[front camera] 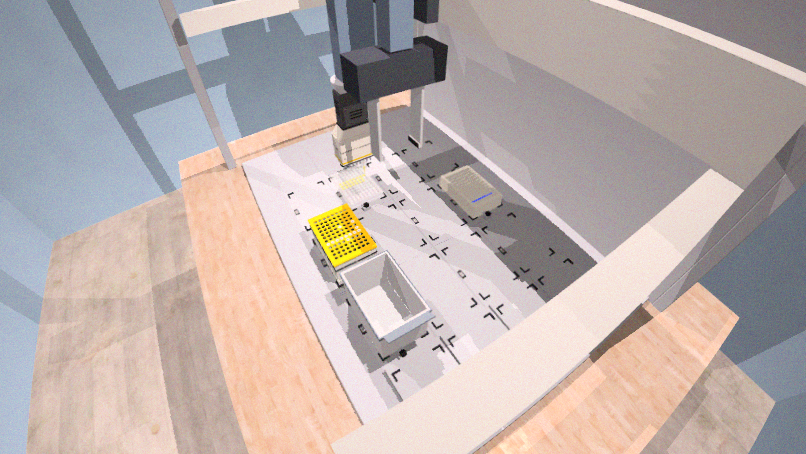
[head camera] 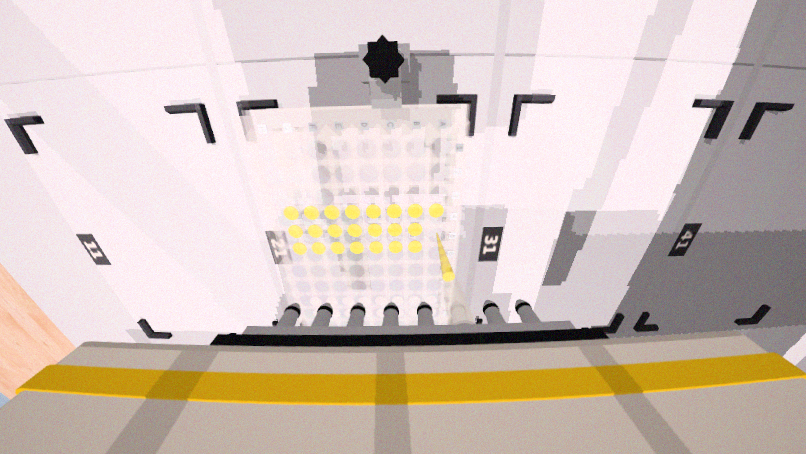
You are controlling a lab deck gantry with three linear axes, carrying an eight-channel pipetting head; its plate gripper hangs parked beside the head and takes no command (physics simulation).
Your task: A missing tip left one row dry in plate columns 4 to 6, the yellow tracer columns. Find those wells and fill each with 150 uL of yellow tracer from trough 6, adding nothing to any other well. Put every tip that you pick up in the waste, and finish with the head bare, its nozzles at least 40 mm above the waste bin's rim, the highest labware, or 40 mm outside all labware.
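The pipetting head point(front camera: 353, 144) point(head camera: 315, 431) is low over the clear plate point(front camera: 369, 195) point(head camera: 344, 112). One nozzle carries a clear tip point(head camera: 447, 269) with yellow liquid inside; the other nozzles are bare. The tip points down at row A, column 5; whether its end is inside the well is unclear. Column 4 shows yellow in all rows; columns 5 and 6 show yellow in rows B to H, and A5 and A6 look without yellow. The yellow tip rack point(front camera: 342, 235) and white waste bin point(front camera: 408, 331) stand nearer the front. The parked plate gripper point(front camera: 399, 150) is open and empty.
A beige trough block point(front camera: 470, 190) with a blue strip stands right of the plate; no yellow shows in it from here. A black knob point(front camera: 366, 205) point(head camera: 383, 58) sits beside the plate. A pale frame beam point(front camera: 564, 315) crosses the front. Black corner marks cover the deck.
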